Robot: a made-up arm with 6 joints.
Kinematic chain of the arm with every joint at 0, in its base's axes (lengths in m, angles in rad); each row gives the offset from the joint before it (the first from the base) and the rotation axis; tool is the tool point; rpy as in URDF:
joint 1: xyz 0 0 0.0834 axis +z
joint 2: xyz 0 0 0 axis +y
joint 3: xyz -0.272 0 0.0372 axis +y
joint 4: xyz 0.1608 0 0.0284 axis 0.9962 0 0.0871
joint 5: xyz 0 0 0 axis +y
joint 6: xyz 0.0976 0 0.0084 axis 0.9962 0 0.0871
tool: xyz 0 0 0 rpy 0 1.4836 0
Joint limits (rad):
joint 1: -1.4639..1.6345
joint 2: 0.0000..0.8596
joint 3: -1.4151..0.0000
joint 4: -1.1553..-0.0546
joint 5: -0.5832..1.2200
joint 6: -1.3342..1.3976
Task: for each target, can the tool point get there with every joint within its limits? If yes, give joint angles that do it. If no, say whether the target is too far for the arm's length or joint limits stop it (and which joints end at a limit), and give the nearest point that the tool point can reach.
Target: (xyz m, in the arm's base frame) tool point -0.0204 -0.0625 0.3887
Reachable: yes | joints 0.8030 0.3507 -1.0372 -1.0636 0.3413 0.0466
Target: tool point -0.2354 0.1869 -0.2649
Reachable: no: joint limits stop it (at a limit: joint 2, joint 3, joint 4, joint 5) | nearest point -0.0548 0.0435 0.0604 | short by 0.399 m
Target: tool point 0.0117 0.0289 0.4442
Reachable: yes | joints 0.5598 0.7081 -1.1666 -1.0326 -0.2207 -1.1079
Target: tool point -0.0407 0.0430 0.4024
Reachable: yes | joints -0.8991 0.3677 -1.0570 -0.5497 0.0992 -0.9603
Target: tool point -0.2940 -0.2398 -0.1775
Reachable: no: joint limits stop it (at a limit: joint 2, joint 3, joint 5) | nearest point -0.0700 -0.0571 0.0787 | short by 0.386 m
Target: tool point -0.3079 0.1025 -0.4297
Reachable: no: too far | nearest point -0.0664 0.0221 0.0604 | short by 0.552 m
